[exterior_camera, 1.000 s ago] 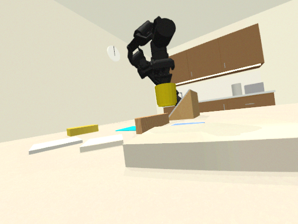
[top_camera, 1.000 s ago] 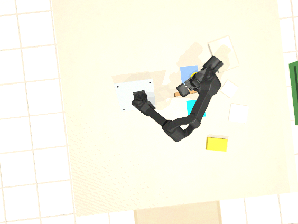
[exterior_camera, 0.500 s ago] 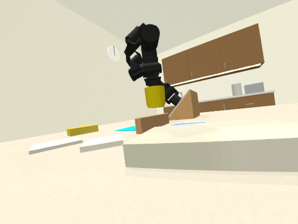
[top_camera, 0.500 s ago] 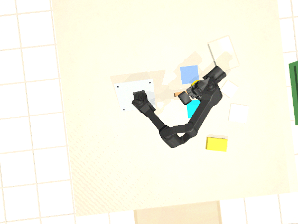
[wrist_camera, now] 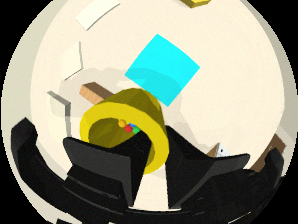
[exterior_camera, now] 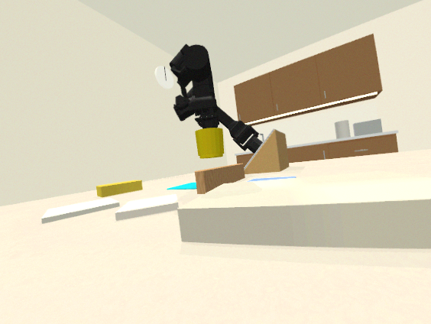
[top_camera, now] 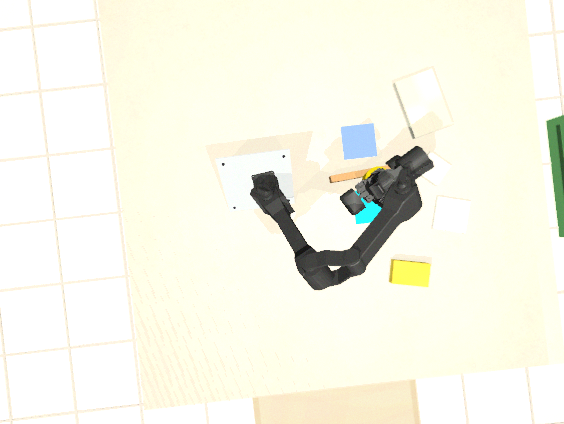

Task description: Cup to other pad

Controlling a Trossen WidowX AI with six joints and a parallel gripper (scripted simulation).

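My gripper tip is 20 mm short of the cyan pad, 60 mm to the left of it and 110 mm above it. The rest, counted from my gripper tip: wooden bar (30 mm ahead, 40 mm to the left, 90 mm below); light blue pad (30 mm ahead, 150 mm to the left, 110 mm below); yellow cup (20 mm ahead, 10 mm to the left).
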